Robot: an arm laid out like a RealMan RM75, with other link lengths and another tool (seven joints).
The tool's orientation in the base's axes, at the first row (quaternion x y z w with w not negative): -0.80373 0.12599 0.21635 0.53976
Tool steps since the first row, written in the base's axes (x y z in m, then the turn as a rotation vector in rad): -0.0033 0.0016 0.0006 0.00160 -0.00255 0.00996; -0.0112 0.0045 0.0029 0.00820 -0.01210 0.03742; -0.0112 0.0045 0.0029 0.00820 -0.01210 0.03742; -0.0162 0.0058 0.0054 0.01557 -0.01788 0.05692; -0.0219 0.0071 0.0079 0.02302 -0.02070 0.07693; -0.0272 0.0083 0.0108 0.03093 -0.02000 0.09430; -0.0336 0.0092 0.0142 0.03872 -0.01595 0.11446; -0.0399 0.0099 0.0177 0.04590 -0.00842 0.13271; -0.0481 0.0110 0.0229 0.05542 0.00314 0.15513; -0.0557 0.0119 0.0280 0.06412 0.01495 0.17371; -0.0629 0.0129 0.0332 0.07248 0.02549 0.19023; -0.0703 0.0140 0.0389 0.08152 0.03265 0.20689
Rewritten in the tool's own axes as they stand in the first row. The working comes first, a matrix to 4 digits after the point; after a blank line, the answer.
The tool's axes in the first row as the columns of a matrix, in the base's axes (used below as rounded here):
0.8746 -0.4361 -0.2118
0.0310 -0.3856 0.9222
-0.4838 -0.8131 -0.3237

-0.0031 0.0003 0.0020 -0.00350 -0.00781 -0.00591; -0.0111 0.0008 0.0056 -0.01131 -0.02934 -0.02501; -0.0111 0.0008 0.0056 -0.01131 -0.02934 -0.02501; -0.0166 0.0004 0.0070 -0.01447 -0.04618 -0.03821; -0.0228 0.0004 0.0086 -0.01773 -0.06461 -0.04887; -0.0288 -0.0001 0.0099 -0.01919 -0.08245 -0.05552; -0.0360 -0.0004 0.0110 -0.02201 -0.10380 -0.05996; -0.0432 -0.0008 0.0119 -0.02432 -0.12468 -0.06044; -0.0528 -0.0019 0.0129 -0.02648 -0.15152 -0.05906; -0.0619 -0.0031 0.0137 -0.02750 -0.17497 -0.05602; -0.0707 -0.0045 0.0145 -0.02785 -0.19611 -0.05342; -0.0799 -0.0064 0.0152 -0.02778 -0.21636 -0.05413
